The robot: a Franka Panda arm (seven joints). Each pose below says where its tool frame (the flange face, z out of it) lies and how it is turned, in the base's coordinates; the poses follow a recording.
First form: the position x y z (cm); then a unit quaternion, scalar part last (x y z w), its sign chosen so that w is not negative.
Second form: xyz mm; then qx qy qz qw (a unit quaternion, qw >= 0). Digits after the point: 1 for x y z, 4 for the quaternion.
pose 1, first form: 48.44, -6.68, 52.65, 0.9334, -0.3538, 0.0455, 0.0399
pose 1, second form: 484.4, -66.8, 526.5, 0.9334, -0.3538, 0.0455, 0.0399
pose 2, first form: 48.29, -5.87, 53.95, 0.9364, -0.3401, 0.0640, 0.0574
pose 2, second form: 482.9, -58.7, 539.5, 0.9364, -0.3401, 0.0640, 0.0574
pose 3, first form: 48.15, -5.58, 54.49, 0.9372, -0.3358, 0.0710, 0.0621
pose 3, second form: 481.5, -55.8, 544.9, 0.9372, -0.3358, 0.0710, 0.0621
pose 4, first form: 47.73, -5.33, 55.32, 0.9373, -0.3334, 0.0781, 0.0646
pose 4, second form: 477.3, -53.3, 553.2, 0.9373, -0.3334, 0.0781, 0.0646
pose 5, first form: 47.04, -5.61, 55.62, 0.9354, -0.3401, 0.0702, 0.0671
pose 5, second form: 470.4, -56.1, 556.2, 0.9354, -0.3401, 0.0702, 0.0671
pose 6, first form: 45.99, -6.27, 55.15, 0.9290, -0.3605, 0.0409, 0.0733
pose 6, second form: 459.9, -62.7, 551.5, 0.9290, -0.3605, 0.0409, 0.0733
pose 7, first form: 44.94, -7.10, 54.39, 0.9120, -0.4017, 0.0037, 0.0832
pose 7, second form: 449.4, -71.0, 543.9, 0.9120, -0.4017, 0.0037, 0.0832
